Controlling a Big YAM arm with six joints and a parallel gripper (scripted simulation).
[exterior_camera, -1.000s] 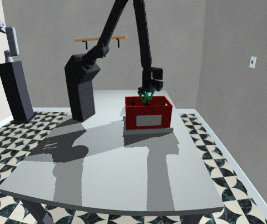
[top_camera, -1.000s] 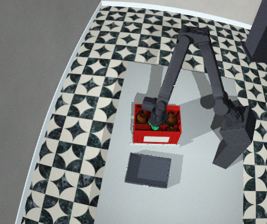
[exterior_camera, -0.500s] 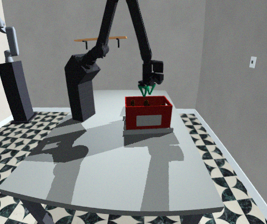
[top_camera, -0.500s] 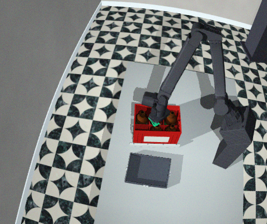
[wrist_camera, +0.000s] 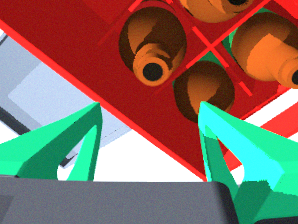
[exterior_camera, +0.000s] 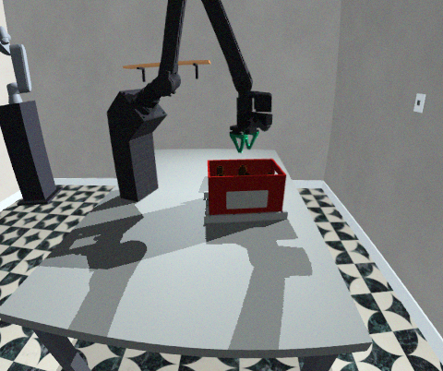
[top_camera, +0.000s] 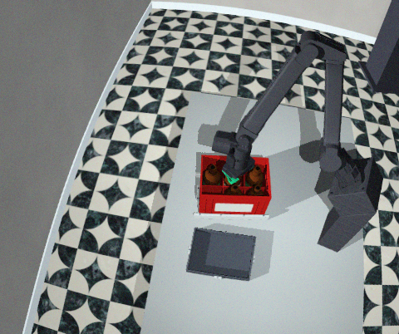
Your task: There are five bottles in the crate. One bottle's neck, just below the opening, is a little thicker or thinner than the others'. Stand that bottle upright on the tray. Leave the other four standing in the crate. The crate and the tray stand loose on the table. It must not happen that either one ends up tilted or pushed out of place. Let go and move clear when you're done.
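The glass bottle is 1 cm behind my hand, 8 cm to the right of it and 15 cm below it. Also, from my hand: crate (1 cm behind, 4 cm to the right, 15 cm below); dark grey tray (5 cm ahead, 23 cm to the left, 22 cm below).
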